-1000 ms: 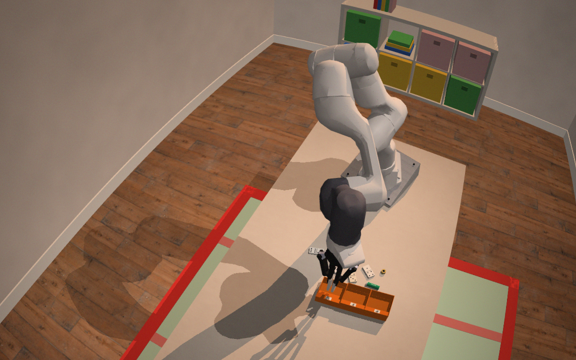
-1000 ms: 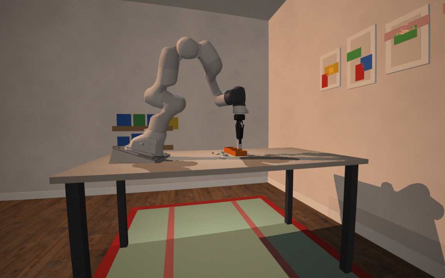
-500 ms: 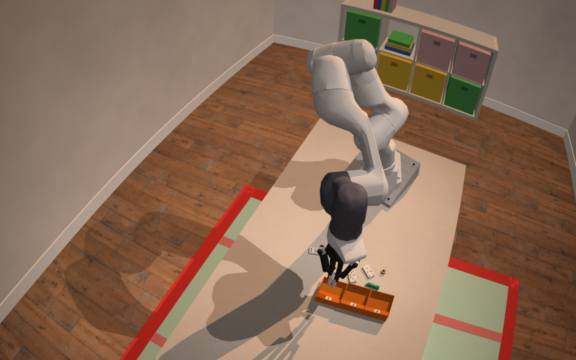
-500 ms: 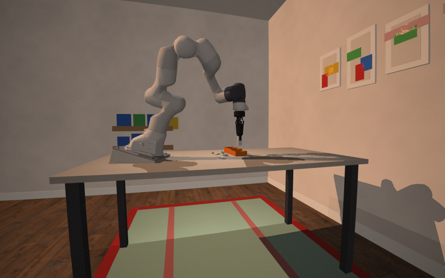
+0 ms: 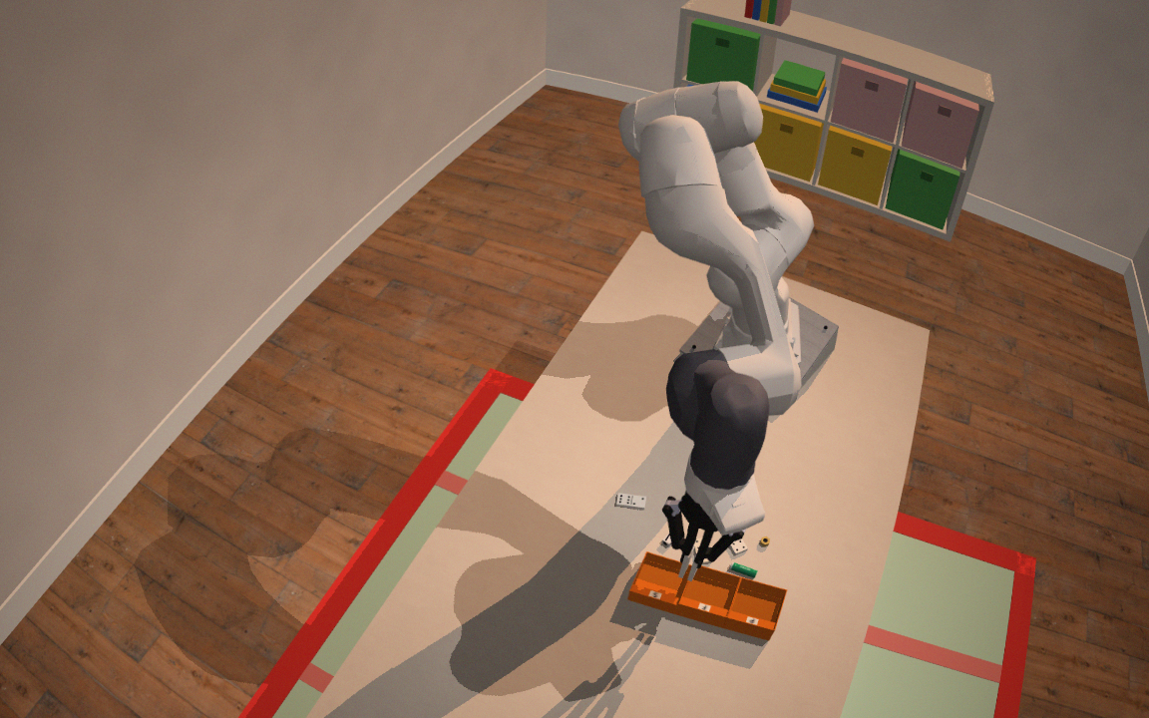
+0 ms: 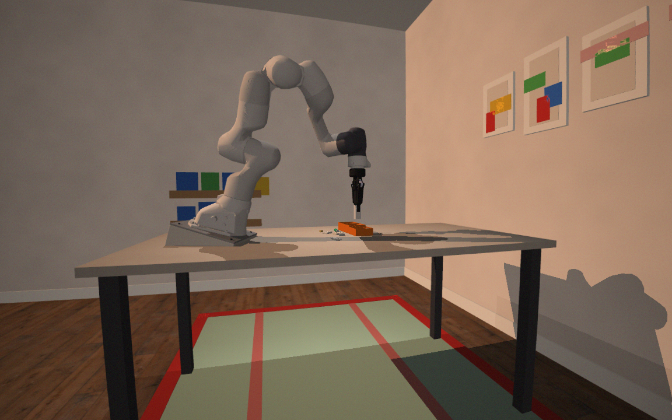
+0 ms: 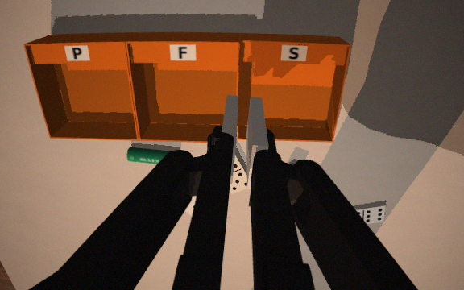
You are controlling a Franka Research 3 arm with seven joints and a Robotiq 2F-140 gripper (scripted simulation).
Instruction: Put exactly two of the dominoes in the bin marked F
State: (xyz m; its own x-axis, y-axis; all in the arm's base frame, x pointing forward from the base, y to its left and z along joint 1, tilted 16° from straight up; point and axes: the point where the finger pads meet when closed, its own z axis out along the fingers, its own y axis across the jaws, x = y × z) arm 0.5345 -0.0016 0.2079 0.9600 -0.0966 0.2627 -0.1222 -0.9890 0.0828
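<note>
The orange three-compartment bin lies 50 mm to the left of my hand and 80 mm below it. Also, from my hand: brass nut (140 mm behind, 120 mm to the left, 100 mm below); then green battery (70 mm behind, 90 mm to the left, 100 mm below); then grey ribbed item (100 mm behind, 50 mm to the right, 90 mm below).
</note>
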